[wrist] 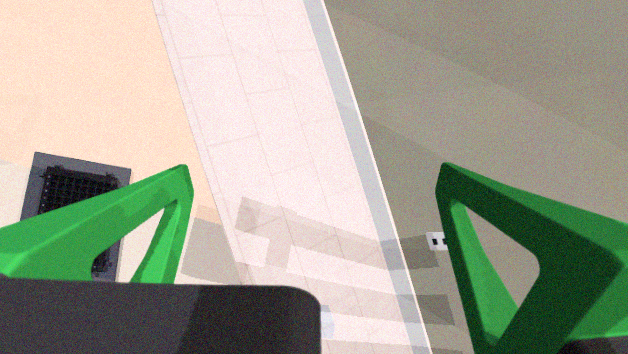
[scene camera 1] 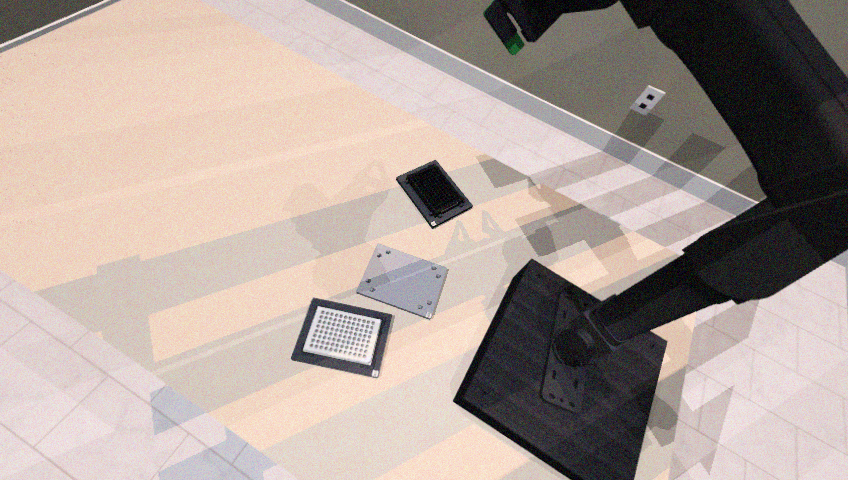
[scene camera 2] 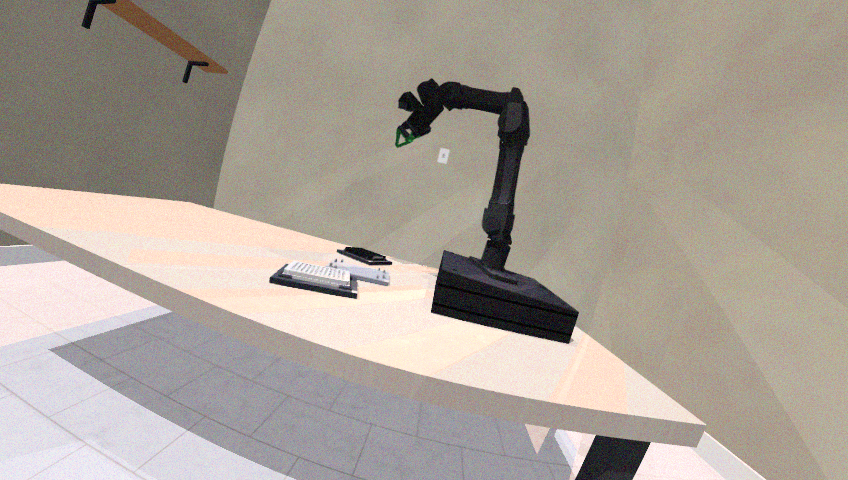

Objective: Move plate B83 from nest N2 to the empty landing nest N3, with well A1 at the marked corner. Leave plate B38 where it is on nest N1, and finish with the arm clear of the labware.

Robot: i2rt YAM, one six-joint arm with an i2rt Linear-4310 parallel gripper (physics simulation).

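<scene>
A white plate (scene camera 1: pixel 342 334) (scene camera 2: pixel 315 273) with a grid of wells sits flat on a dark nest (scene camera 1: pixel 304 336). A black plate (scene camera 1: pixel 435 187) (scene camera 2: pixel 364 254) (wrist: pixel 75 187) sits on another dark nest (scene camera 1: pixel 418 201) (wrist: pixel 33 190). Between them lies the empty light grey nest (scene camera 1: pixel 404 285) (scene camera 2: pixel 371 275), with small pegs near its corners and a pale corner mark (scene camera 1: pixel 429 315). I cannot read which plate is B83 or B38. My gripper (scene camera 1: pixel 515 44) (scene camera 2: pixel 404 137) (wrist: pixel 314 177) is open and empty, high above the table and away from both plates. Its left finger partly hides the black plate in the wrist view.
The black base block (scene camera 1: pixel 505 368) (scene camera 2: pixel 499 306) of the arm stands on the wooden table (scene camera 1: pixel 148 148) (scene camera 2: pixel 392 321) beside the nests. The table's edge lies a short way beyond the black plate. A wall outlet (scene camera 1: pixel 647 99) (scene camera 2: pixel 443 155) (wrist: pixel 436 241) is on the wall behind.
</scene>
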